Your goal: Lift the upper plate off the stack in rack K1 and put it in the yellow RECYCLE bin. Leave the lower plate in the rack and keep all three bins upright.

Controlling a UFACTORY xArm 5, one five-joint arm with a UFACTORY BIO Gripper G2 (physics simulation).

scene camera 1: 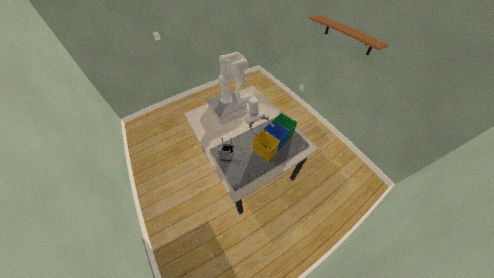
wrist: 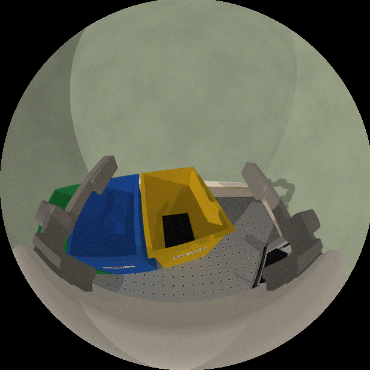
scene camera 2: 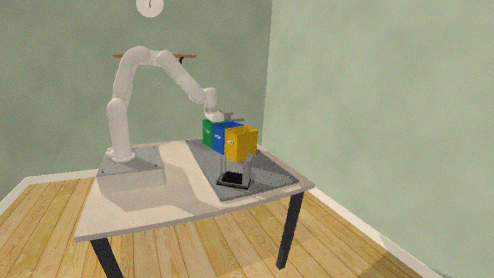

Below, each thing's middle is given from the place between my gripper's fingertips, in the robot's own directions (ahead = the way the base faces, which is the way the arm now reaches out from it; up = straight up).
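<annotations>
Yellow recycle bin (scene camera 2: 239, 141): my hand 30 mm short of it, 180 mm above. Blue bin (wrist: 108, 234): from my hand, 130 mm to the left, 10 mm behind, 180 mm below.
</annotations>
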